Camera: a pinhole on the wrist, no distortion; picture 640 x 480 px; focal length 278.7 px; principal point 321.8 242.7 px. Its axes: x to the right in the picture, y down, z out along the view. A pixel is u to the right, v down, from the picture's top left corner.
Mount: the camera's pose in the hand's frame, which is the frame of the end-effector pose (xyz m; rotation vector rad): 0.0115 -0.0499 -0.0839 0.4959 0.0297 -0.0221
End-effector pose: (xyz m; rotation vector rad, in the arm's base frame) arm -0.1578 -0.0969 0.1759 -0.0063 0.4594 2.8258
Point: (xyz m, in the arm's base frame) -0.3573 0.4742 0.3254
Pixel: 489.3 175.8
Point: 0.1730 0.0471 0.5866
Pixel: 132.1 361.6
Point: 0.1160 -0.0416 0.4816
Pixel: 84.0 408.3
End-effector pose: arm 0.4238 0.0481 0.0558 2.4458 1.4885 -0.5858
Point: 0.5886 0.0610 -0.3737
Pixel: outside the picture
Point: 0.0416 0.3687 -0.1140
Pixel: 440.1 37.3
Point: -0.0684 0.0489 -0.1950
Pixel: 265.9 171.2
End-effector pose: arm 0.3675 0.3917 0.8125 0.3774 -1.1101 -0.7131
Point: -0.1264 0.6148 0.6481
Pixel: 54.4 351.5
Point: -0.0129 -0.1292 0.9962
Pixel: 494.6 211.4
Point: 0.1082 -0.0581 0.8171
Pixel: 469.9 132.9
